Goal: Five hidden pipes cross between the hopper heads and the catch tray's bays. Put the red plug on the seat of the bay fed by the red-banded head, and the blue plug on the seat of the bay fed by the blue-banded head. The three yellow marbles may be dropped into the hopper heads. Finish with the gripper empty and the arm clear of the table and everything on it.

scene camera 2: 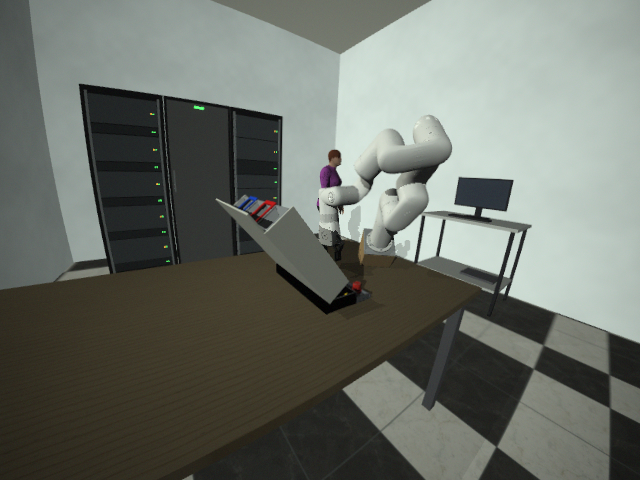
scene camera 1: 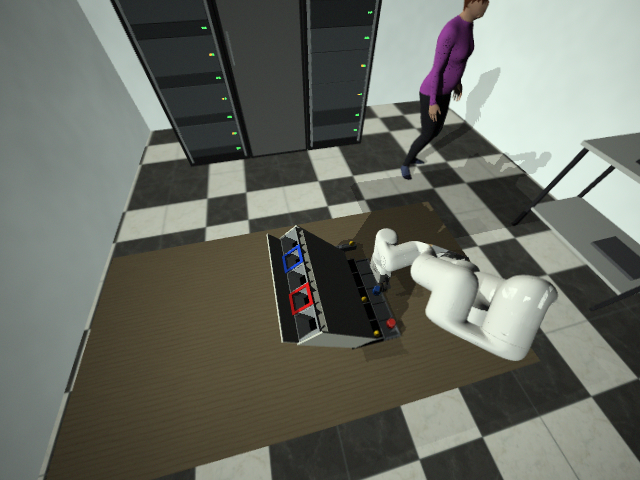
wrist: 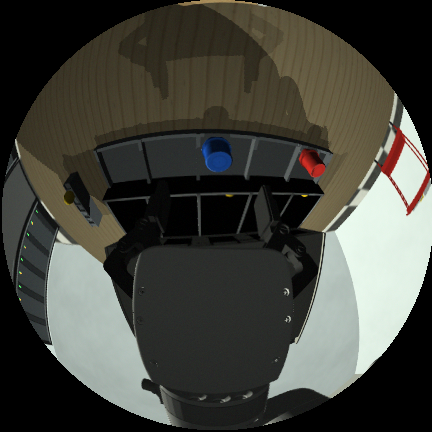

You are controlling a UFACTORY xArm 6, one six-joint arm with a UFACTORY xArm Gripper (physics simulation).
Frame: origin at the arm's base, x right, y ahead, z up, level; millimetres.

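Seen in the pictures: gripper, fingertip midpoint: (scene camera 1: 378, 281) (wrist: 213, 191); arm's base, origin of the base link: (scene camera 2: 379, 241).
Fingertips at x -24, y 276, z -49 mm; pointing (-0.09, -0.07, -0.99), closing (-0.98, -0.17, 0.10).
Note:
Pixels of each thing's middle, then the offset from my fingertips to it. "spot": a spot on its surface instead. Level surfaces: height alone.
- blue plug, body centre: (wrist: 216, 153) (scene camera 1: 377, 290) dx -10, dy -4, dz -67 mm
- red plug, body centre: (wrist: 312, 162) (scene camera 2: 356, 287) (scene camera 1: 391, 323) dx -160, dy -32, dz -66 mm
- middle inner bay, surface spot: (wrist: 229, 195) (scene camera 1: 364, 298) spot: dx -46, dy +62, dz -61 mm
- end inner bay, surface spot: (wrist: 304, 195) (scene camera 1: 376, 332) spot: dx -193, dy +37, dz -62 mm
- marble, body centre: (wrist: 68, 197) (scene camera 1: 351, 243) dx +241, dy +75, dz -50 mm
- blue-banded head, surface spot: (scene camera 1: 284, 264) spot: dx -17, dy +378, dz +206 mm
- red-banded head, surface spot: (scene camera 1: 291, 304) spot: dx -165, dy +352, dz +205 mm
- small dark holder, body centre: (wrist: 83, 201) (scene camera 1: 343, 248) dx +234, dy +116, dz -76 mm
- table, its level: dz -92 mm
The blue plug (scene camera 1: 376, 290) (wrist: 217, 156) stands upright in the middle compartment of the catch tray's outer row. The red plug (scene camera 1: 390, 323) (scene camera 2: 356, 285) (wrist: 313, 163) stands in that row's end compartment, at the right in the wrist view. My gripper (scene camera 2: 333, 253) (wrist: 213, 191) is open and empty; its fingers are apart from the blue plug. Yellow marbles lie in the middle inner bay (scene camera 1: 363, 299) (wrist: 229, 195) and the end inner bay (scene camera 1: 376, 333) (wrist: 304, 195). Another marble (scene camera 1: 351, 242) (wrist: 69, 198) is at a small dark holder. The blue-banded head (scene camera 1: 284, 264) and red-banded head (scene camera 1: 291, 304) are atop the sloped housing.
The black sloped housing (scene camera 1: 336, 294) hides the pipes and leans up and away from the tray. The small dark holder (wrist: 82, 197) stands beyond the tray's far end. A person (scene camera 1: 447, 67) stands behind the table (scene camera 1: 206, 361). A monitor (scene camera 2: 484, 193) stands on a side desk.

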